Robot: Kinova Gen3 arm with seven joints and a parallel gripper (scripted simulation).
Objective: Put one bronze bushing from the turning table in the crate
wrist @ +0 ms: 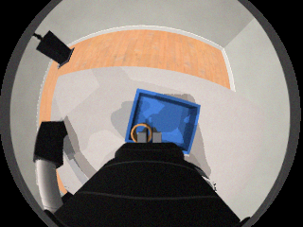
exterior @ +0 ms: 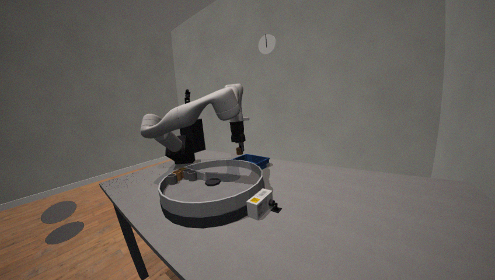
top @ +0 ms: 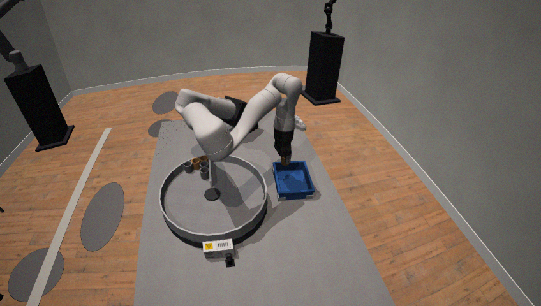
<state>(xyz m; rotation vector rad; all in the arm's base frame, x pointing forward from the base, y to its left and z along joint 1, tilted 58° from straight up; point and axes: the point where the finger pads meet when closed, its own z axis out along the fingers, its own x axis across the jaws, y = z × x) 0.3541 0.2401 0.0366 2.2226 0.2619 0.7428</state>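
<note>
Now: the blue crate 4 cm ahead of my hand, 1 cm to the left of it and 9 cm below it. From my hand the other things lie so: round grey turning table: 3 cm ahead, 33 cm to the right, 6 cm below.
</note>
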